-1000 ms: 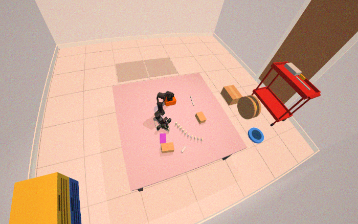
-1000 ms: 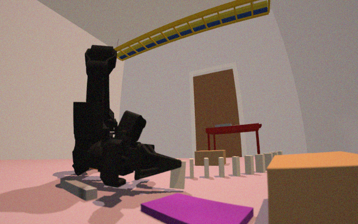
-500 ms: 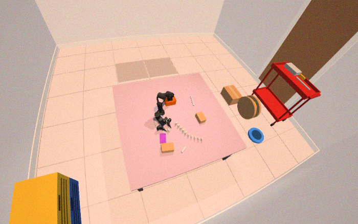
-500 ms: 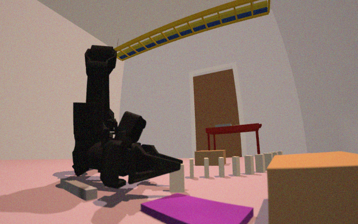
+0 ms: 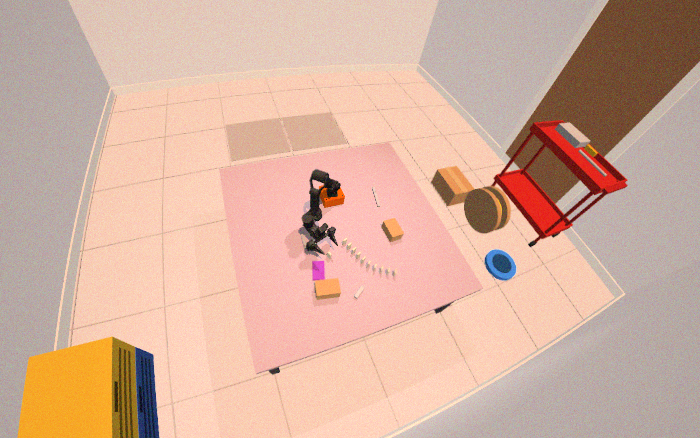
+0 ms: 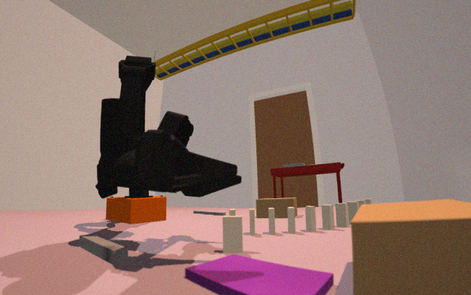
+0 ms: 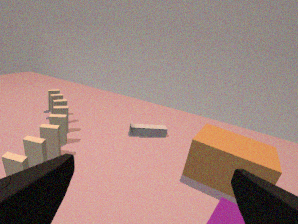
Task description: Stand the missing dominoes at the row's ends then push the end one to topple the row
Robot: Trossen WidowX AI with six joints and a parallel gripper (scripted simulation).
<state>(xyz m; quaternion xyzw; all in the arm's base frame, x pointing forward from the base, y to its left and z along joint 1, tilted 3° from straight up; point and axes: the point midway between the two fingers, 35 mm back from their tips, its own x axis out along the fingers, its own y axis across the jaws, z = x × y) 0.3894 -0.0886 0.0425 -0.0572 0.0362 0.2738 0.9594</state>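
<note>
The magenta flat plate is 10 cm below my gripper tip, 7 cm to the right of it and 6 cm ahead of it.
</note>
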